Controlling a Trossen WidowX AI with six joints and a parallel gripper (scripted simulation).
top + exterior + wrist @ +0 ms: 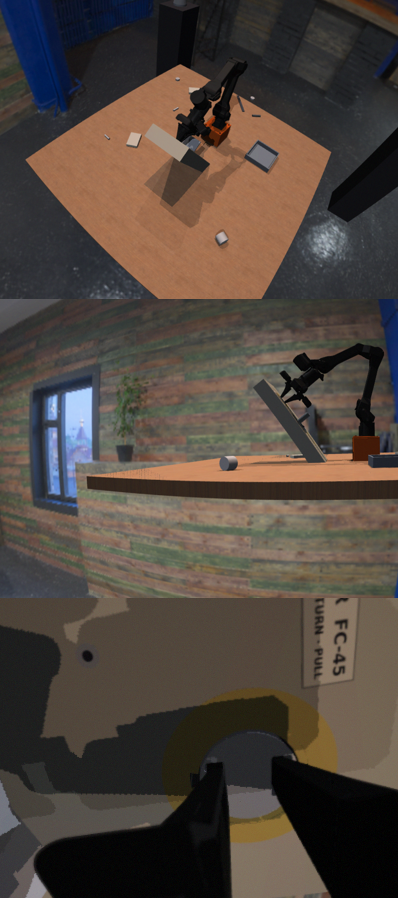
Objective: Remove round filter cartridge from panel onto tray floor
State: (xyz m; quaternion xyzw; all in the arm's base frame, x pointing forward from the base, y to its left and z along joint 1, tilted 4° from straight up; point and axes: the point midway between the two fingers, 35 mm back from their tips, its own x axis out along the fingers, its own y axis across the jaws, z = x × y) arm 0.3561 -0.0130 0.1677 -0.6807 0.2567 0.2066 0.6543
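Now: the service panel 8 cm below my gripper tip and 4 cm behind it. The rest, counted from my gripper tip: grey box: 41 cm behind, 31 cm to the left, 25 cm below; round grey filter cartridge: 1 cm below, 1 cm ahead.
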